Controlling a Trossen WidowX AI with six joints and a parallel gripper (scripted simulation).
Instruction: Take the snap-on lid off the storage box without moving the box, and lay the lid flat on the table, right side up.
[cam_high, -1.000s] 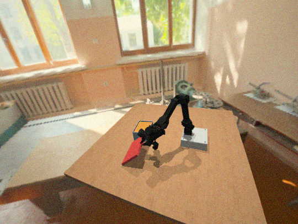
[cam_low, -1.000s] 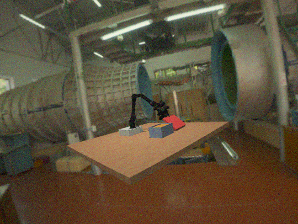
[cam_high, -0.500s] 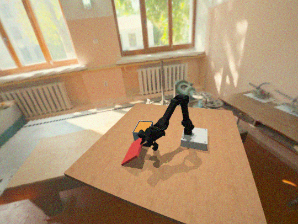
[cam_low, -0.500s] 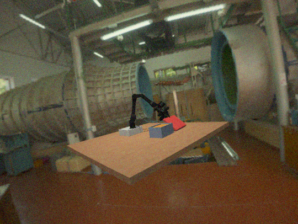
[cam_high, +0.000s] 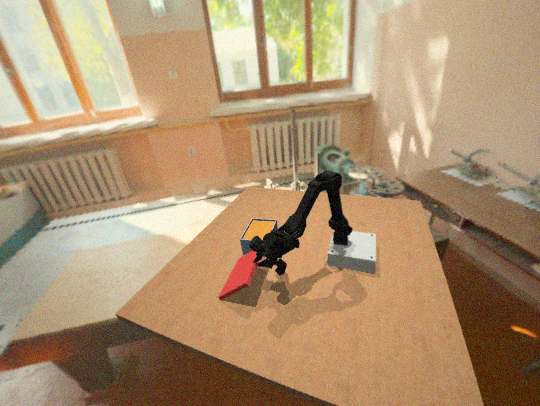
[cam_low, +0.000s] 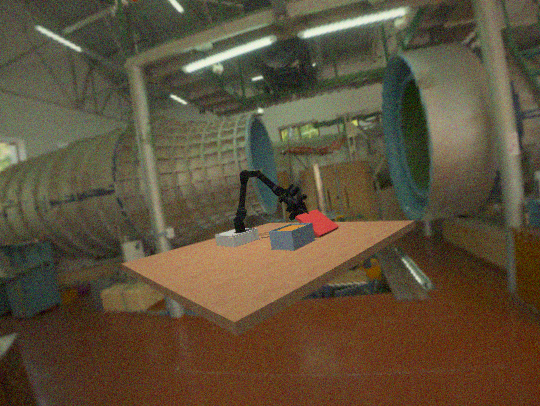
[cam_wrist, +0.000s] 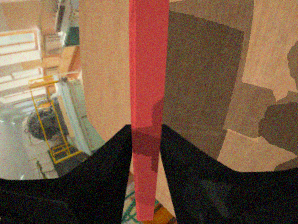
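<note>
Now: gripper tip 70 mm short of the red lid and 50 mm above it. Round my gripper tip: storage box: 270 mm to the right, 80 mm ahead, 70 mm below.
</note>
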